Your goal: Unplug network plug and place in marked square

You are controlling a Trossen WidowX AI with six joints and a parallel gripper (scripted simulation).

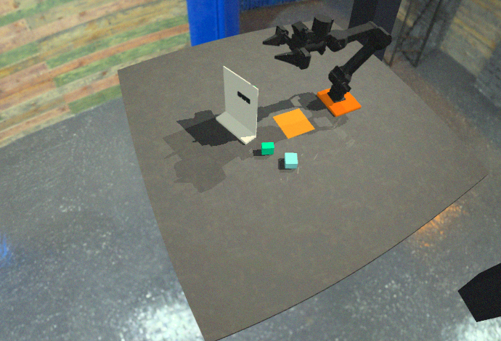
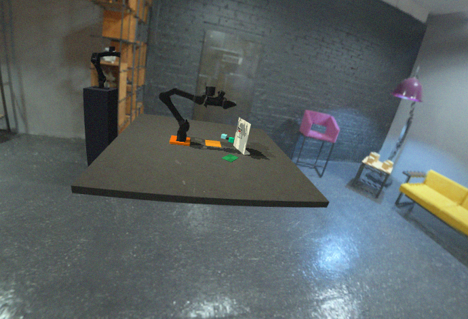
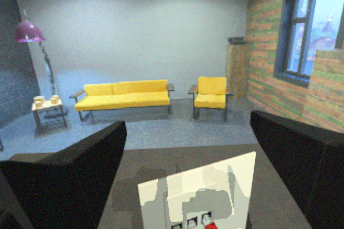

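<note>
Now: the network plug 18 cm below my gripper tip, 7 cm ahead of it and 3 cm to the right of it. Also, from my gripper tip: orange marked square: 34 cm below, 11 cm behind, 4 cm to the left; then cream upright panel: 24 cm below, 9 cm ahead, 1 cm to the right; then green cube: 32 cm below, 13 cm to the left, 4 cm ahead.
</note>
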